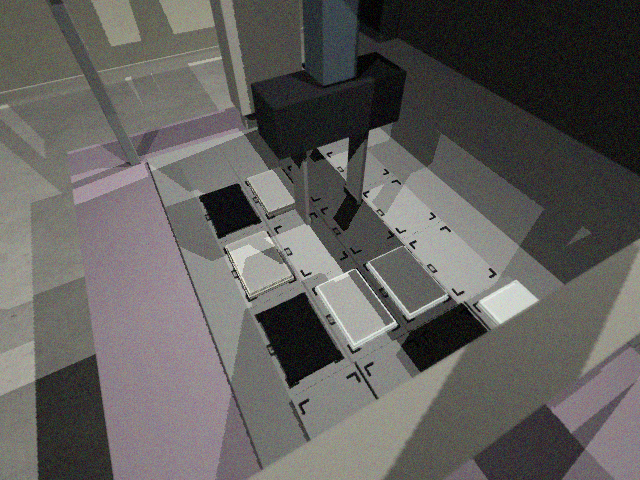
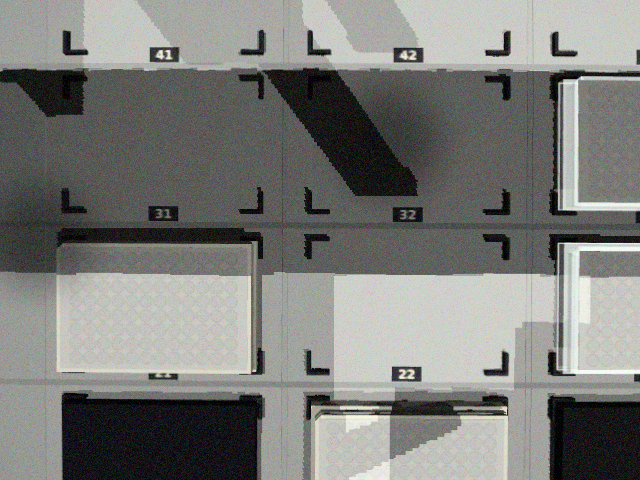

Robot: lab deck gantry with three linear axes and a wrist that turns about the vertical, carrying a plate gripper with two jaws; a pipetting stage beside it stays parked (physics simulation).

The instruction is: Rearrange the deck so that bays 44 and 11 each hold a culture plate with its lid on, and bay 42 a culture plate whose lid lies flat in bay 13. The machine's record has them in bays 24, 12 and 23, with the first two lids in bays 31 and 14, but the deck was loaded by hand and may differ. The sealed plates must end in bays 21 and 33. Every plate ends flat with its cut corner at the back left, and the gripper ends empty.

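Frame: origin at the robot's base, x ahead, y left, z up, level; metres.
Where they show: gripper, fingertip midpoint: (image 1: 328, 206); robot's base, link origin: (image 1: 200, 198).
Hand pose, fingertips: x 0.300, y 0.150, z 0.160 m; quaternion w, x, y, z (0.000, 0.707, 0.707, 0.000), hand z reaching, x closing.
Note:
Things, the pixels of their top centre, and the offset from my fingertips. "pt": a spot on its surface instead. Level surfaces: height alone.
- bay 21, surface spot: (image 2: 154, 315) (image 1: 273, 189) pt 0.235 m back, 0.004 m right, 0.146 m down
- bay 12, surface spot: (image 2: 413, 449) (image 1: 267, 256) pt 0.071 m back, 0.088 m right, 0.146 m down
- bay 11, surface spot: (image 2: 160, 439) (image 1: 237, 204) pt 0.235 m back, 0.087 m right, 0.152 m down
- bay 13, surface spot: (image 2: 602, 439) pt 0.054 m ahead, 0.086 m right, 0.152 m down
- bay 23, surface spot: (image 2: 612, 315) pt 0.054 m ahead, 0.003 m right, 0.146 m down
- bay 33, surface spot: (image 2: 610, 144) pt 0.052 m ahead, 0.105 m left, 0.146 m down
- white piece, top centre: (image 1: 528, 321) 0.256 m ahead, 0.214 m left, 0.131 m down
- deck, surface height: 0.145 m down
My gripper (image 1: 333, 212) hangs above the middle of the deck, its jaws wide apart with nothing between them. Cream plate-shaped pieces with visible wells are in bay 21 (image 1: 270, 191) (image 2: 154, 315) and bay 12 (image 1: 259, 264) (image 2: 413, 449); the latter shows stacked edges and a cut back left corner. Black plates lie in bay 11 (image 1: 231, 210) (image 2: 160, 439) and bay 13 (image 1: 298, 338) (image 2: 602, 439). White, bluish-rimmed plates lie in bay 23 (image 1: 355, 307) (image 2: 612, 315) and bay 33 (image 1: 406, 281) (image 2: 610, 144). Another white piece (image 1: 509, 301) is in bay 44, partly hidden. I cannot tell which pieces are lids.
The deck (image 1: 392, 369) has black corner marks and bay labels. A very dark patch covers bay 34, and dark shadows cross bays 31 and 32. A pale frame beam (image 1: 516, 372) crosses the front right and hides part of the deck. A thin post (image 1: 98, 87) stands at the back left.

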